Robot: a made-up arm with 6 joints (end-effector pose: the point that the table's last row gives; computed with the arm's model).
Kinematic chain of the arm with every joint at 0, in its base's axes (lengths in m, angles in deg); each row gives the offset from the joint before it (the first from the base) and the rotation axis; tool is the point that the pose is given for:
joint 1: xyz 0 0 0.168 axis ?
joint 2: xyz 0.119 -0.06 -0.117 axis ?
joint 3: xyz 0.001 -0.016 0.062 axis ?
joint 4: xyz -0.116 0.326 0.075 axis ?
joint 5: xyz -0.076 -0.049 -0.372 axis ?
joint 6: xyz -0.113 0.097 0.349 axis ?
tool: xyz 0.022 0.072 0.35
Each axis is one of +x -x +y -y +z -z.
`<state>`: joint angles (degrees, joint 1 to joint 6).
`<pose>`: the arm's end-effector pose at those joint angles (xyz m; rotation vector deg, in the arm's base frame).
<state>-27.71 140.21 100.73 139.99 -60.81 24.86</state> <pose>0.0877 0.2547 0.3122 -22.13 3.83 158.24</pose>
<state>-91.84 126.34 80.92 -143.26 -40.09 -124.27</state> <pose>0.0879 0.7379 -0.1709 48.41 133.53 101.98</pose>
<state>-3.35 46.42 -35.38 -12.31 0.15 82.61</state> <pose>-0.5548 0.3216 -0.1300 -112.49 -12.20 43.30</pose>
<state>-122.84 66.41 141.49 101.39 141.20 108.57</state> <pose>-0.0527 0.1022 -0.3159 59.59 100.84 76.45</pose>
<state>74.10 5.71 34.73 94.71 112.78 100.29</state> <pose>-0.1740 0.2733 -0.1437 169.31 6.97 -14.23</pose>
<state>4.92 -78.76 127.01 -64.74 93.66 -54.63</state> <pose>1.1700 0.1283 0.1975 -39.30 -66.53 -124.88</pose>
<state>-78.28 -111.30 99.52 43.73 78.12 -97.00</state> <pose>0.3443 -0.0136 0.5678 88.67 54.09 -4.45</pose>
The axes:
joint 1: -z
joint 2: -x
joint 3: -z
joint 4: -x
joint 5: -y
joint 6: -x

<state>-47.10 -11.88 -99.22 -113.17 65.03 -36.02</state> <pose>0.5511 -0.8666 -0.0307 102.52 103.05 17.52</pose>
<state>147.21 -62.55 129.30 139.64 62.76 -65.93</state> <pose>-0.9077 -0.2120 0.5276 117.08 -16.31 -115.99</pose>
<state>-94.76 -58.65 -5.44 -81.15 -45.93 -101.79</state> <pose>-0.2671 0.0603 0.2350 -32.43 -121.61 34.20</pose>
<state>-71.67 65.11 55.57 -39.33 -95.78 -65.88</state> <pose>0.5407 0.4754 0.0461 41.75 51.98 -1.20</pose>
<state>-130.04 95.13 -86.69 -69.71 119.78 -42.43</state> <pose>0.7940 -0.5442 0.7442 52.25 38.18 152.17</pose>
